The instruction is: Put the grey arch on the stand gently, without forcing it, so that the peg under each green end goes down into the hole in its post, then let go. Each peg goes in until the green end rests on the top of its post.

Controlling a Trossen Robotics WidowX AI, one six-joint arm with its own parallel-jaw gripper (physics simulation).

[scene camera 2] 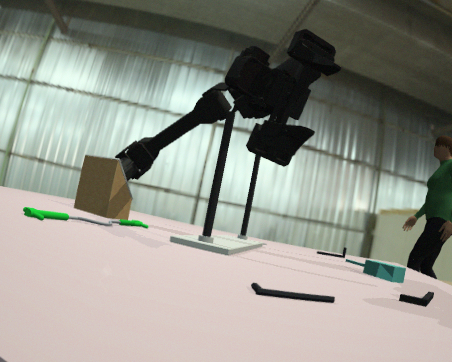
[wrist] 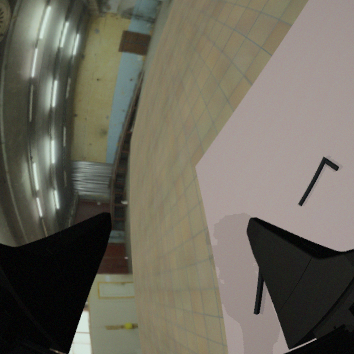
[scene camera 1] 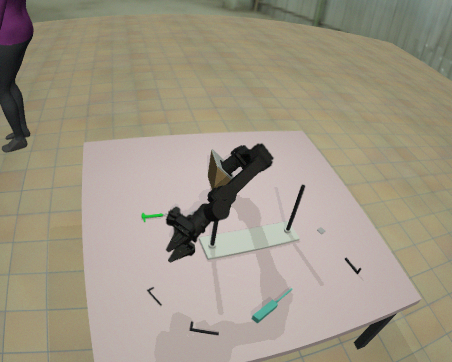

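The grey arch with green ends lies on the table, away from the stand; in scene camera 1 part of it is hidden behind the arm, and it does not show in the wrist view. The stand is a pale flat base with two upright black posts, one clear of the arm in scene camera 1, the other partly behind the arm there. The holes in the post tops cannot be made out. My gripper is open and empty, high above the table.
A brown block stands near the arm's base. A teal tool lies on the table. Black L-shaped keys lie around the stand. A small grey square lies beside the base.
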